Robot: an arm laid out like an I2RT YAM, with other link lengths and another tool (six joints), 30 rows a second.
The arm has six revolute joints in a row. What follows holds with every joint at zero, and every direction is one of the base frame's.
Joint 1 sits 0.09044 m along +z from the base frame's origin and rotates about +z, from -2.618 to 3.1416 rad.
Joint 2 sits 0.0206 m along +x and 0.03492 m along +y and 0.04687 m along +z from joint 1 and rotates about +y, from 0 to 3.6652 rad.
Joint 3 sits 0.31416 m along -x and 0.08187 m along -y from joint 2 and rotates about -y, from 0 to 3.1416 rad.
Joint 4 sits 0.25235 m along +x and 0.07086 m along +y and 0.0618 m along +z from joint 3 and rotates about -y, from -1.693 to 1.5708 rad.
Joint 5 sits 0.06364 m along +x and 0.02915 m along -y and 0.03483 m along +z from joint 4 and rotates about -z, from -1.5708 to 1.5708 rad.
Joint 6 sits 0.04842 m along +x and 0.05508 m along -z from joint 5 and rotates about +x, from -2.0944 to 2.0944 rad.
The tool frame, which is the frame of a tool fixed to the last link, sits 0.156 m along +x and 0.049 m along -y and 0.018 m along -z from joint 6; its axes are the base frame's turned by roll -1.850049, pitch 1.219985 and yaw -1.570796 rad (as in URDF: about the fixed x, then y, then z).
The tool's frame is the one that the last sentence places.
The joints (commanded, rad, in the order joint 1, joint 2, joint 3, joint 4, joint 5, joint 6), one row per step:
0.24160 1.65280 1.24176 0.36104 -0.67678 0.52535
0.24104 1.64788 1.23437 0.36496 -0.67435 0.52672
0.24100 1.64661 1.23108 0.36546 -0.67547 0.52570
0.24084 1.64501 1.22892 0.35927 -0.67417 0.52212
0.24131 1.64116 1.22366 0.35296 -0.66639 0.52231
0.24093 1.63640 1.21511 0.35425 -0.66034 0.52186
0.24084 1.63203 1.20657 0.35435 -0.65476 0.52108
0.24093 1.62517 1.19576 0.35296 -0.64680 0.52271
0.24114 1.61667 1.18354 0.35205 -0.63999 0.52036
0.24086 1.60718 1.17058 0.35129 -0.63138 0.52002
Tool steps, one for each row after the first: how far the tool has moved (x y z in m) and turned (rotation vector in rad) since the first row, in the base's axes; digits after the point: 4 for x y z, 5 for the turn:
-0.0011 -0.0010 -0.0002 0.00106 -0.00035 -0.00304
-0.0018 -0.0010 -0.0010 0.00013 0.00033 -0.00192
-0.0024 -0.0016 -0.0027 -0.00373 0.00403 -0.00323
-0.0032 -0.0030 -0.0048 -0.00591 0.01157 -0.01053
-0.0041 -0.0046 -0.0063 -0.00714 0.01356 -0.01692
-0.0051 -0.0059 -0.0083 -0.00896 0.01682 -0.02254
-0.0068 -0.0077 -0.0106 -0.00979 0.02316 -0.03046
-0.0089 -0.0095 -0.0125 -0.01286 0.02569 -0.03691
-0.0111 -0.0118 -0.0143 -0.01474 0.02939 -0.04575

